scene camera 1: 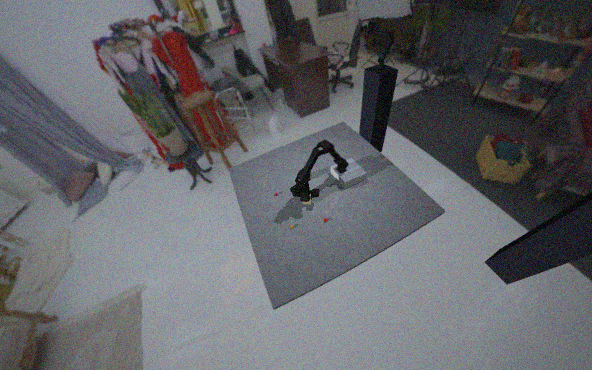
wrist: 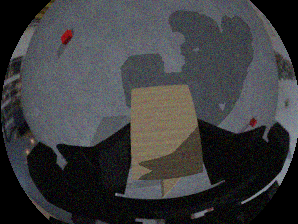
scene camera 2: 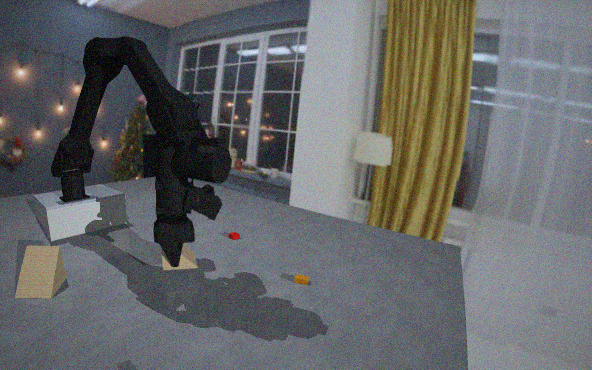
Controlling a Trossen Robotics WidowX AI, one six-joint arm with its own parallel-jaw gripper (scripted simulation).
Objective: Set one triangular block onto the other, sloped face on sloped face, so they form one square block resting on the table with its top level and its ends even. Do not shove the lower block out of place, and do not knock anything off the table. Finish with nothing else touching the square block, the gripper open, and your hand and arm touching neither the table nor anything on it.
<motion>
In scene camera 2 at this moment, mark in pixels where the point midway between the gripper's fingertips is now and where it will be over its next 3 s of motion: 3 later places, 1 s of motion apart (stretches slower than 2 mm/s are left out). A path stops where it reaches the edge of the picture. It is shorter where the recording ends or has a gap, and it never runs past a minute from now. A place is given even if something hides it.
The gripper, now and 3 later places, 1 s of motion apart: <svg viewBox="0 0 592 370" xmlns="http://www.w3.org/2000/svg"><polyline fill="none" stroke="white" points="174,258 175,268 168,240 155,234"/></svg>
</motion>
